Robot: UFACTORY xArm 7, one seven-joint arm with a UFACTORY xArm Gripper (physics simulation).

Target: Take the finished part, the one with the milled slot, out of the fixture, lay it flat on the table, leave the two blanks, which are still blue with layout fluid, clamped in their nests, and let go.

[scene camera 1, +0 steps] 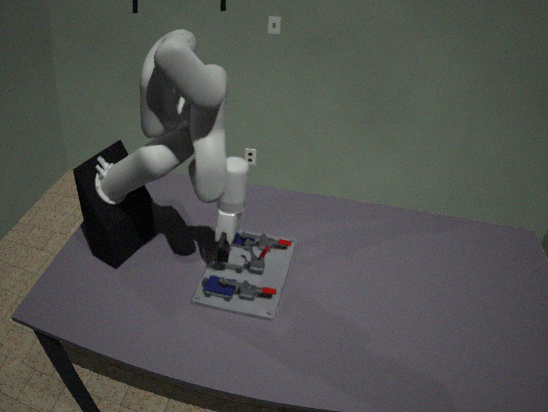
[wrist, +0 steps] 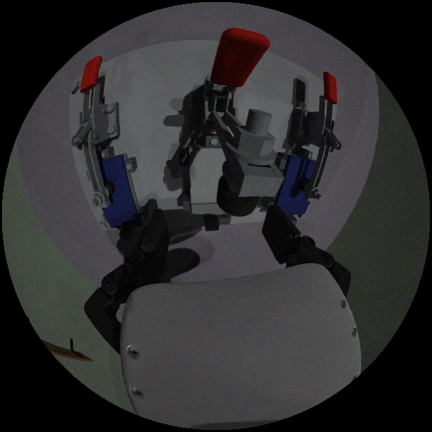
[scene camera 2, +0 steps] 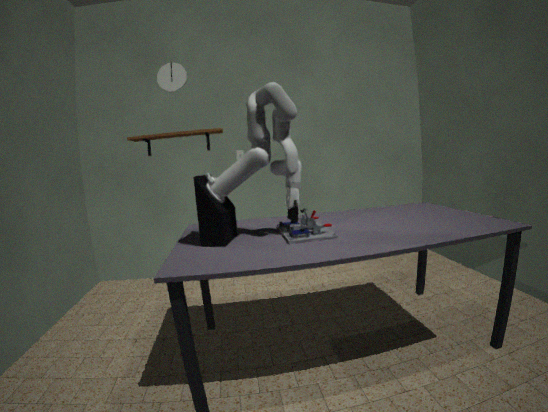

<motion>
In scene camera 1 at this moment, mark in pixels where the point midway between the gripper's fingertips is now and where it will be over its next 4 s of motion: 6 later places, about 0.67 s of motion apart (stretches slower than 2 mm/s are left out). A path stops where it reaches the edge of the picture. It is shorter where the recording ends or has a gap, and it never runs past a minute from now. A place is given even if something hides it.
My gripper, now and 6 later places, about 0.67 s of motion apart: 227, 251; 226, 258; 226, 259; 227, 251; 229, 235; 218, 260; 210, 275
</motion>
